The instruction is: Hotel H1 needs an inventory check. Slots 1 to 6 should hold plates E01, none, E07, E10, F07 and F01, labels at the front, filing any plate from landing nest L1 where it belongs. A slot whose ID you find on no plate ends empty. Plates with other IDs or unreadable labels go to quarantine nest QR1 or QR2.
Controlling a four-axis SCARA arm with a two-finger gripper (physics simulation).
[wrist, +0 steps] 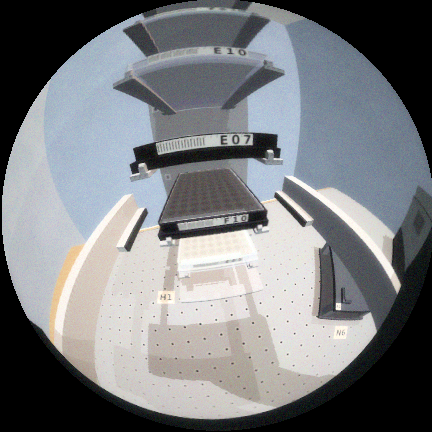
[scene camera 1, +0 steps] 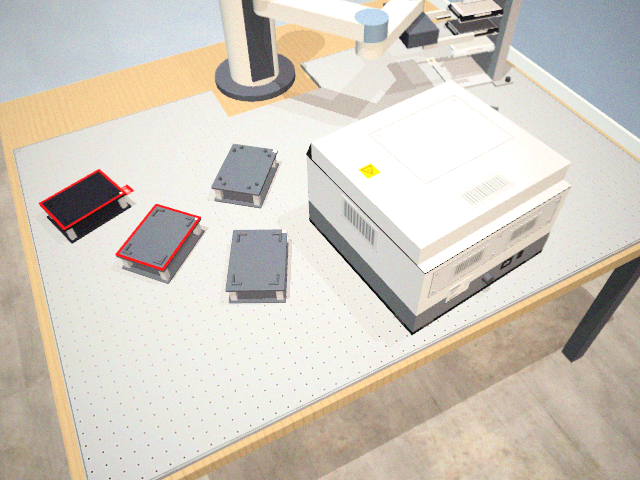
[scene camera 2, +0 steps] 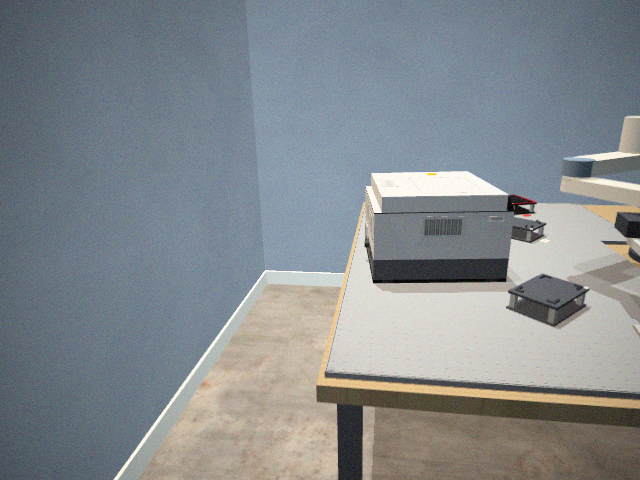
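Pixels of known places: gripper, fingertip midpoint: (wrist: 210, 191) (scene camera 1: 461, 23); arm's base at its link origin: (scene camera 1: 255, 77).
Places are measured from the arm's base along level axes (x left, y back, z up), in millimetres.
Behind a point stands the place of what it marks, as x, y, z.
Observation:
My gripper (wrist: 210, 191) @(523, -302, 185) is open and empty, one finger on each side of hotel H1's front in the wrist view. Hotel H1 (wrist: 200, 121) @(623, -319, 250) (scene camera 1: 504, 46) @(622, -388, 132) holds a stack of plates. Lowest is a white plate (wrist: 217, 248) @(513, -301, 125), its label too blurred to read surely. Above it are a black plate labelled F10 (wrist: 212, 197) @(527, -304, 178), a black plate labelled E07 (wrist: 205, 150) @(497, -296, 222) and a clear plate labelled E10 (wrist: 197, 60). A higher plate's label is cut off at the top. Two red-rimmed nests (scene camera 1: 82, 199) @(-586, -356, 62) (scene camera 1: 157, 237) @(-461, -556, 63) stand at the left; their IDs are unreadable. I cannot tell which nest is L1.
Two grey nests (scene camera 1: 245, 167) @(-202, -436, 62) (scene camera 1: 256, 260) @(-291, -719, 62) stand between the red-rimmed ones and a large white instrument (scene camera 1: 439, 155) @(83, -804, 267) (scene camera 2: 439, 232) @(276, -780, 164). Nest N6 (wrist: 350, 295) @(378, -466, 63) stands right of the hotel in the wrist view, beyond the right finger. The arm's base (scene camera 1: 254, 85) @(-30, -69, 23) is at the back.

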